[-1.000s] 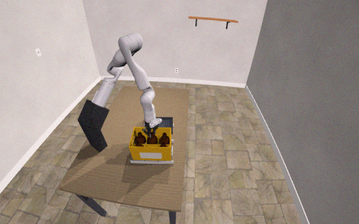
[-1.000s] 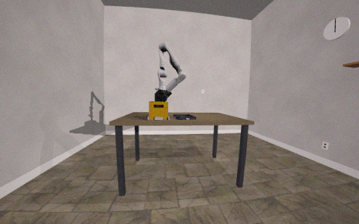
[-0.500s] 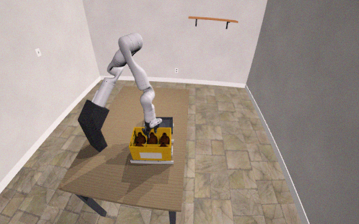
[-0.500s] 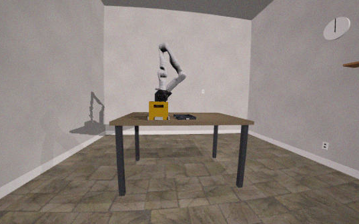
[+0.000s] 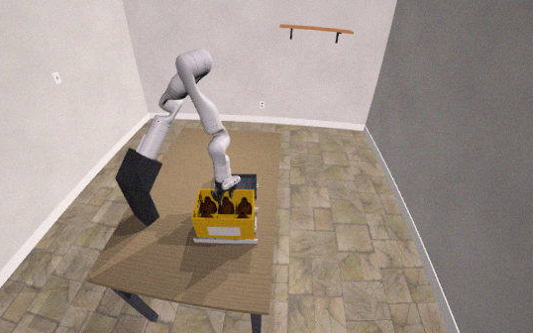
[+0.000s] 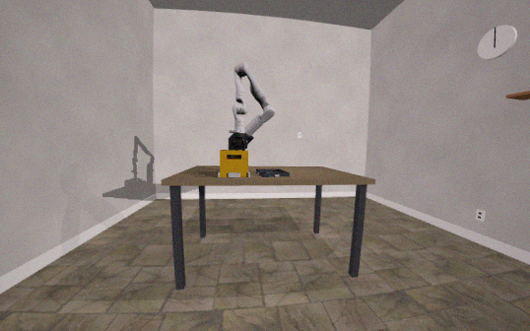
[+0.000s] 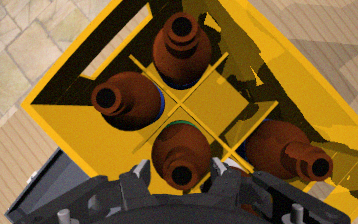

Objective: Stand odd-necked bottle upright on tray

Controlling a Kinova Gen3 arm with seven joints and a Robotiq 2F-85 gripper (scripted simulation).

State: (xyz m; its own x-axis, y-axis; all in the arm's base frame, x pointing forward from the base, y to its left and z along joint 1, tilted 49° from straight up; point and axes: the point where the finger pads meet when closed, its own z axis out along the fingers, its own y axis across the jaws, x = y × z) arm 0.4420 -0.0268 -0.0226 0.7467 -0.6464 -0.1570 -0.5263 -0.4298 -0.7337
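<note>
The yellow crate is 70 mm below my hand, 50 mm to the right of it and 10 mm ahead of it. The rest, counted from my hand: dark grey tray (240 mm to the left, 140 mm below, 20 mm behind).
</note>
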